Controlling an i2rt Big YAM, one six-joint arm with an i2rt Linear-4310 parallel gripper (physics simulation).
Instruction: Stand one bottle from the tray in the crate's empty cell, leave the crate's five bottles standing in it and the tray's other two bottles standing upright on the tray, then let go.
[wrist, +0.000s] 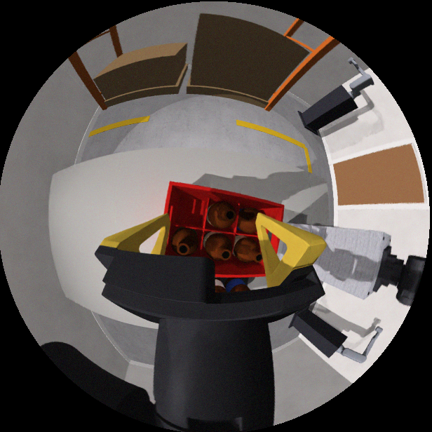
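Note:
The red crate (181, 197) is in mid-view below my gripper. Its far-left cell is empty. Five brown bottles stand in the other cells: far middle (216, 215), far right (246, 222), near left (181, 239), near middle (216, 244) and near right (245, 248). My gripper (212, 217) is open and empty above the crate; its right finger partly covers the far-right bottle and the crate's right side. Just past the crate's near wall, parts of a white-banded bottle (219, 286) and a blue-banded bottle (236, 285) show. The gripper body hides the rest there, including the tray.
The crate stands on a pale table (100, 195). A grey ribbed block (345, 250) with a black fitting lies right of the crate. Dark clamp-like devices (330, 107) (320, 332) are farther right. A shelf with brown boxes (245, 55) is at the back.

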